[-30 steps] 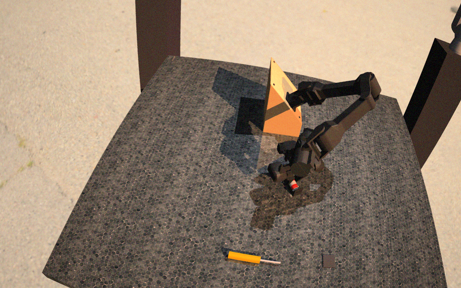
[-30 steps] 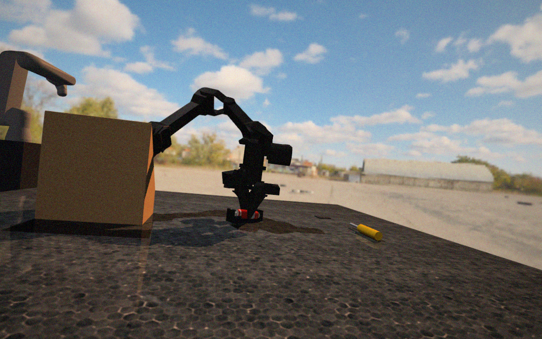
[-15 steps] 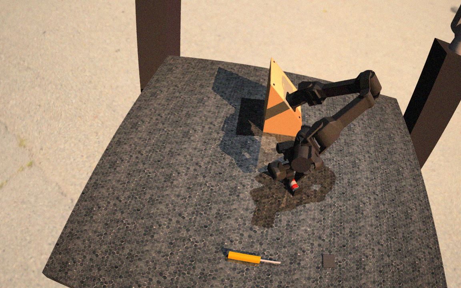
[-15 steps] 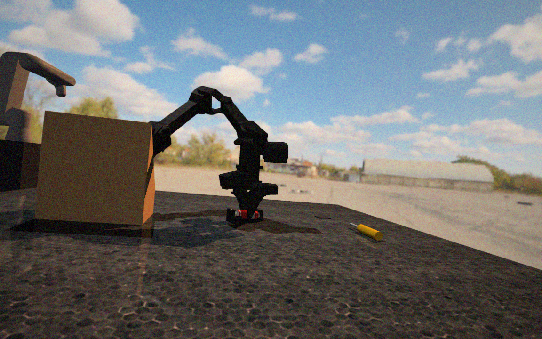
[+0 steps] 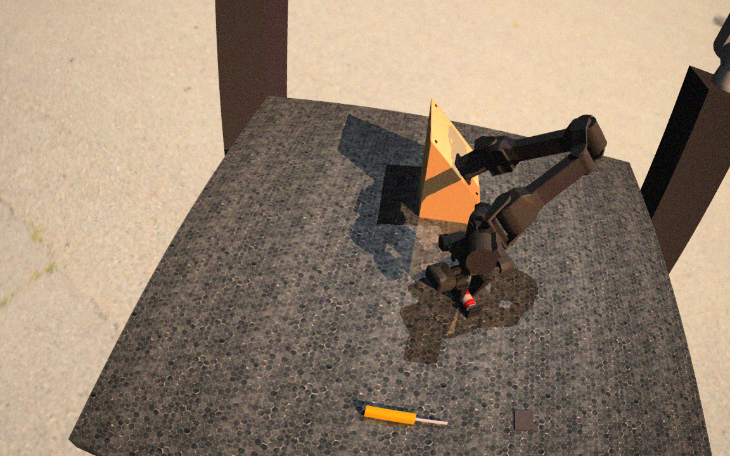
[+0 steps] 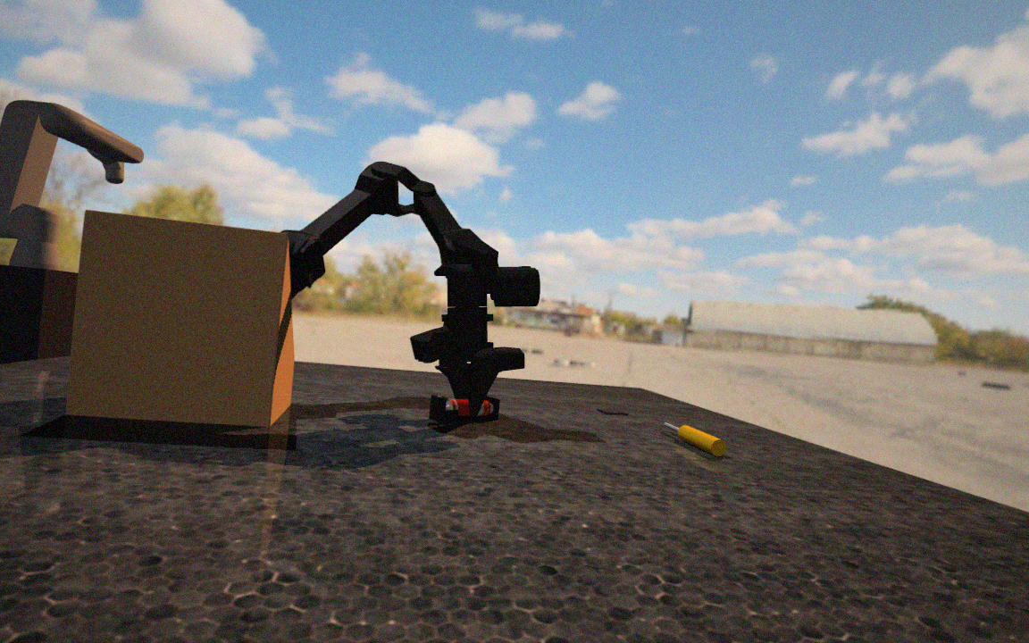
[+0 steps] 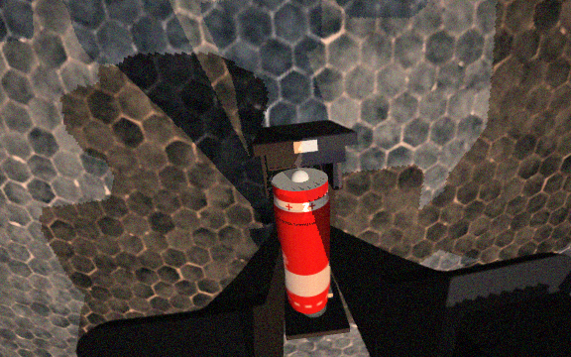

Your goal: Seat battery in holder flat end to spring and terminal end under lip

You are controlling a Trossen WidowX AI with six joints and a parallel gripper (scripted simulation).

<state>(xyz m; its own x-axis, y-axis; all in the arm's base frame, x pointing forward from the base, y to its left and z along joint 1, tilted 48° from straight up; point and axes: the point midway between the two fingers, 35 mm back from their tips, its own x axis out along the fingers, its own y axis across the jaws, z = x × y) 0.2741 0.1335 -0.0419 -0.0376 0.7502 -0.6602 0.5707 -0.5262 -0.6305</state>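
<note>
The battery lies 10 mm above my gripper tip. Round my gripper tip: yellow-handled screwdriver 310 mm ahead, 50 mm to the right.
</note>
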